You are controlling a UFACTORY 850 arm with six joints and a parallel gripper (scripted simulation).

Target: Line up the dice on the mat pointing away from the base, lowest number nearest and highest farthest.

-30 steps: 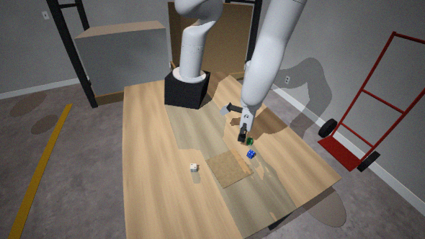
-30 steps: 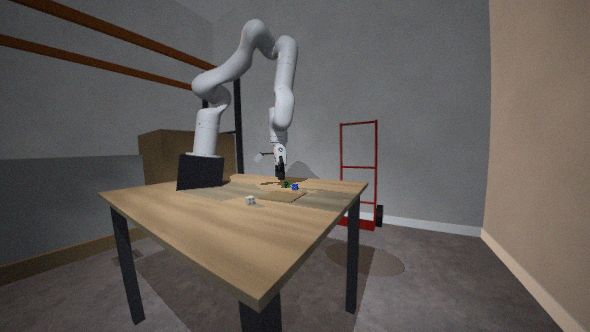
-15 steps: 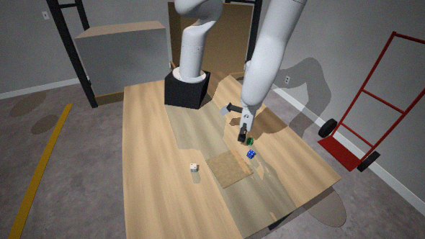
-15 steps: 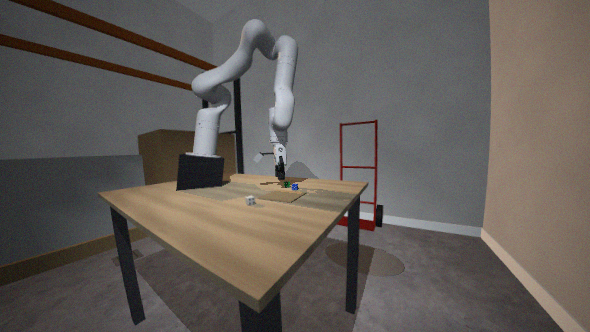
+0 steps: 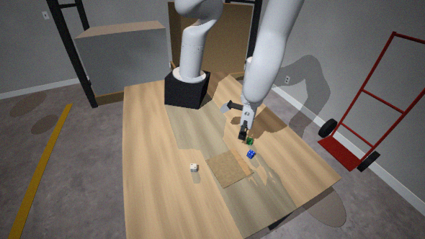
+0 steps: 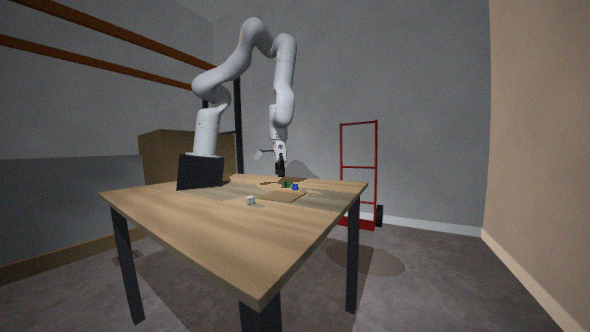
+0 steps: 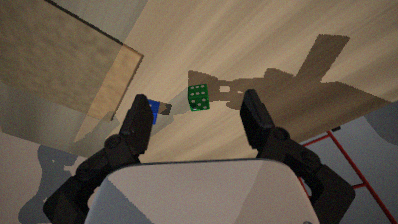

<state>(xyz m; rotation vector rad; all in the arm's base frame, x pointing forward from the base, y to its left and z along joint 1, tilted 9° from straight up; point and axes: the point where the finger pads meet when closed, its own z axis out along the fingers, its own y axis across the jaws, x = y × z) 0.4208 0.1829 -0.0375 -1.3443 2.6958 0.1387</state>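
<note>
Now: hand 24 cm to the left of the white die, 10 cm short of it and 6 cm above it. The rest, counted from my hand: green die 6 cm below, 3 cm to the left, 2 cm ahead; then blue die 9 cm ahead, 6 cm below; then tan mat 12 cm ahead, 10 cm to the right, 7 cm below.
</note>
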